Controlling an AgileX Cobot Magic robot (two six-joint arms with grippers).
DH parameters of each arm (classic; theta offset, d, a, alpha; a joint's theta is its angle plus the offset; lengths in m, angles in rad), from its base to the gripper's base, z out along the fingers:
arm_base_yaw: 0 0.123 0 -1.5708
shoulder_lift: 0.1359 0 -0.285 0
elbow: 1.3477 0 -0.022 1.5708
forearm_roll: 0 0.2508 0 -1.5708
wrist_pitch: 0 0 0.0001 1.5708
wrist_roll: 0 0.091 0 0
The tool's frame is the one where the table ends.
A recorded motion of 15 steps. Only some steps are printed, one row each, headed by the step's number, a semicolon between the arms.
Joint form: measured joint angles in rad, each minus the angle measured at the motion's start. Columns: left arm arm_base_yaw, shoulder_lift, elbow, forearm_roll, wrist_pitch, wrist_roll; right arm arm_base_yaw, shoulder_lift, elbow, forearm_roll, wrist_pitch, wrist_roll.
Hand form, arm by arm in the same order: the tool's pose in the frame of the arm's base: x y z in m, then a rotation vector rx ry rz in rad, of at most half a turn. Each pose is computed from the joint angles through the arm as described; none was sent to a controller.
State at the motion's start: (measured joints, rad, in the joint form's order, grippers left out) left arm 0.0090 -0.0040 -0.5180 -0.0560 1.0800 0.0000; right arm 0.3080 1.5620 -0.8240 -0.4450 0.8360 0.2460
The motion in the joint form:
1: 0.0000 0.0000 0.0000 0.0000 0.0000 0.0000; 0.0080 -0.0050 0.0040 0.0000 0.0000 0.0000
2: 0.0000 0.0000 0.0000 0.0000 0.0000 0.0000; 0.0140 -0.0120 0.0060 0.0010 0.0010 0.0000
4: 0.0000 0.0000 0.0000 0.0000 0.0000 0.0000; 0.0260 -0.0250 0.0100 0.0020 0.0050 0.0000
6: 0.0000 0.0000 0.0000 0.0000 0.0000 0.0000; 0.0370 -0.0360 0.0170 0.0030 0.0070 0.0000
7: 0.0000 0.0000 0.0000 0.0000 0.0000 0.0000; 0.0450 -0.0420 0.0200 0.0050 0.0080 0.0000
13: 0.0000 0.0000 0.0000 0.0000 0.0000 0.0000; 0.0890 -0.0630 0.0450 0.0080 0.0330 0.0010
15: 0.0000 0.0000 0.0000 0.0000 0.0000 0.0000; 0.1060 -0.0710 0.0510 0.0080 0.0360 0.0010
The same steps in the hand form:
1: -0.0084 -0.0046 0.2808 -0.0052 2.0409 -0.0613; 0.2555 0.0529 0.1862 -0.5209 2.8863 -0.4519
2: -0.0084 -0.0046 0.2808 -0.0052 2.0409 -0.0613; 0.2542 0.0542 0.1875 -0.5264 2.8809 -0.4490
4: -0.0084 -0.0046 0.2808 -0.0052 2.0409 -0.0613; 0.2516 0.0565 0.1900 -0.5384 2.8722 -0.4460
6: -0.0084 -0.0046 0.2808 -0.0052 2.0409 -0.0613; 0.2487 0.0585 0.1911 -0.5512 2.8665 -0.4432
7: -0.0084 -0.0046 0.2808 -0.0052 2.0409 -0.0613; 0.2471 0.0601 0.1919 -0.5594 2.8626 -0.4395
13: -0.0084 -0.0046 0.2808 -0.0052 2.0409 -0.0613; 0.2360 0.0670 0.1913 -0.6166 2.8700 -0.4497
15: -0.0084 -0.0046 0.2808 -0.0052 2.0409 -0.0613; 0.2329 0.0701 0.1919 -0.6394 2.8632 -0.4487

